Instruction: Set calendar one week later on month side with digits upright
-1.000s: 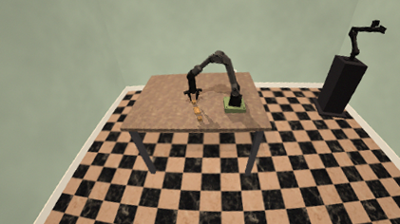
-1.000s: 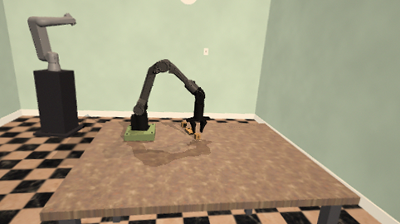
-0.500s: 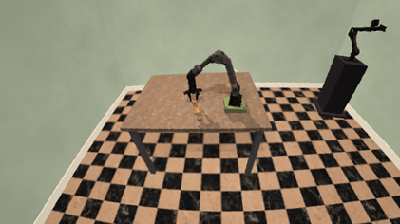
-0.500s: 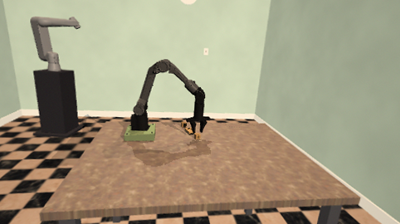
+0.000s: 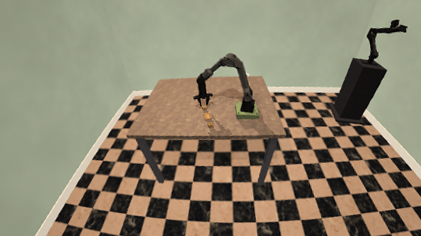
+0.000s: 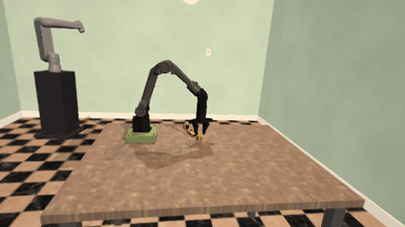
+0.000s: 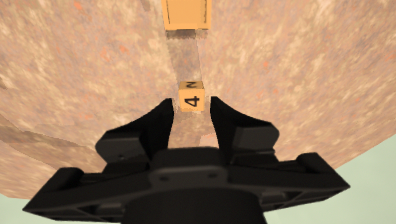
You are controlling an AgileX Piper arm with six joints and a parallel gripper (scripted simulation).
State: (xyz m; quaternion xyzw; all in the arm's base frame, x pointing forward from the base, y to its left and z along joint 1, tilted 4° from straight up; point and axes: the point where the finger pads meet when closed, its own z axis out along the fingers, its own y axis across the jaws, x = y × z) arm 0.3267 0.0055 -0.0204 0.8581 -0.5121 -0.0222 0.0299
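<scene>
My gripper is now 50 mm past the orange tray, 90 mm to the right of it and 30 mm above it.
</scene>
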